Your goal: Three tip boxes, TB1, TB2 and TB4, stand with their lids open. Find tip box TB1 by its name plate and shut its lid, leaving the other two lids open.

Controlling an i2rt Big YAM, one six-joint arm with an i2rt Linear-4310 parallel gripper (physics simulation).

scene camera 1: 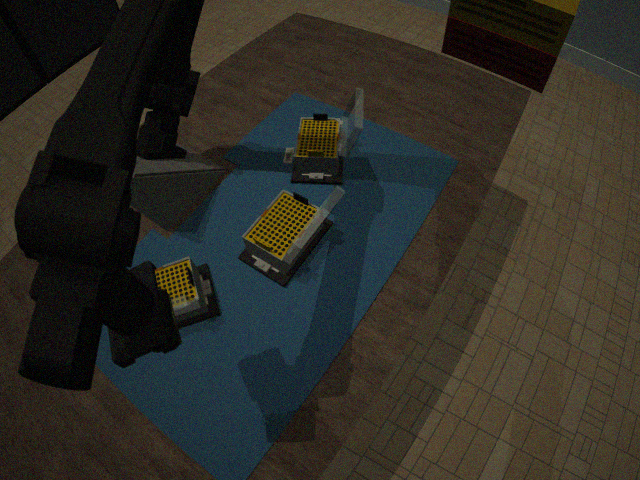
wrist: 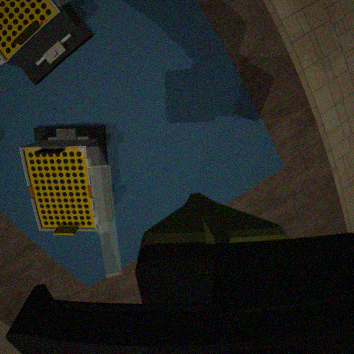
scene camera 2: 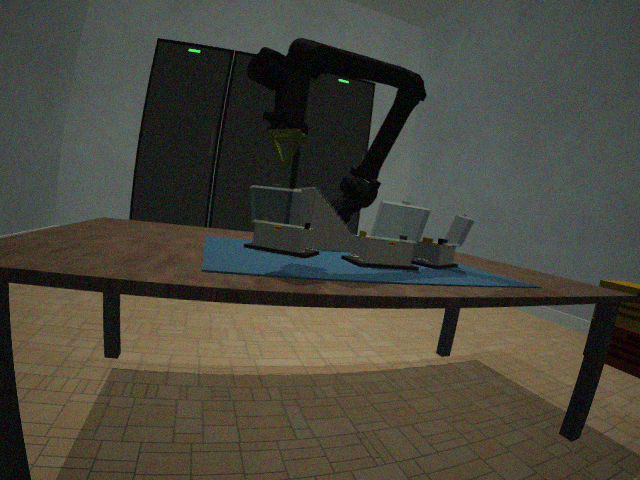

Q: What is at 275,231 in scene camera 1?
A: A tip box TB2.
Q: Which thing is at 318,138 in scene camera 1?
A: A tip box TB4.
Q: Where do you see a blue mat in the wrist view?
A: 178,119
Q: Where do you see a tip box TB1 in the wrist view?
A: At 58,176
